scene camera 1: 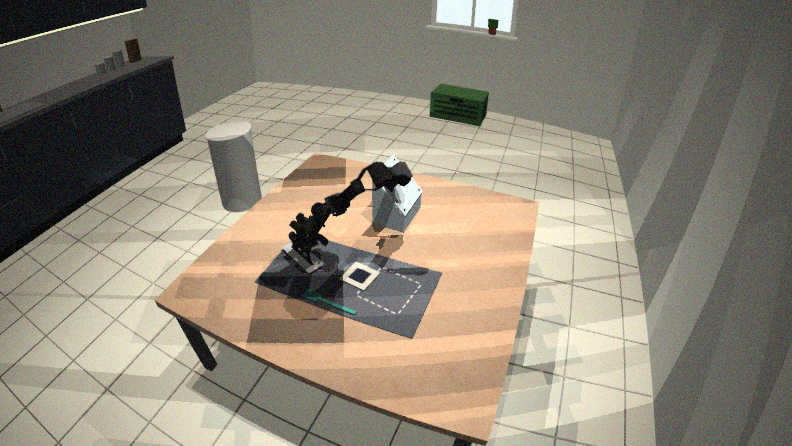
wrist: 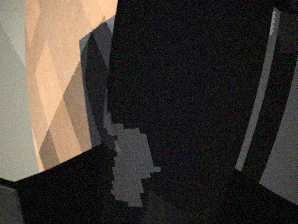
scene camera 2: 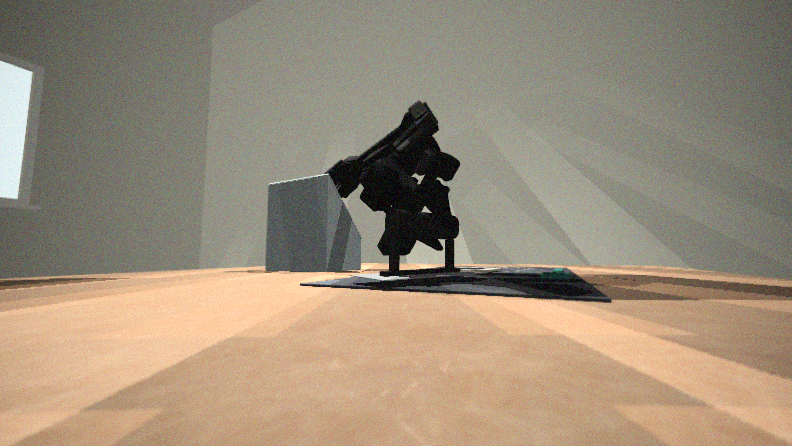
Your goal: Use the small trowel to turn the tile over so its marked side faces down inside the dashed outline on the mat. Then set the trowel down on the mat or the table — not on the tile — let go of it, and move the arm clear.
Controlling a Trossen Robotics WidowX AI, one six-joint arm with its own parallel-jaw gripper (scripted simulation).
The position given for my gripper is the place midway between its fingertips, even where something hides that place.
Observation:
In view: my gripper [scene camera 2: 446, 240] and a dark mat [scene camera 1: 390, 291].
My gripper shows as well in scene camera 1 [scene camera 1: 297, 251] and in the wrist view [wrist: 158, 155]. The dark mat also shows in the wrist view [wrist: 95, 47] and in scene camera 2 [scene camera 2: 508, 280].

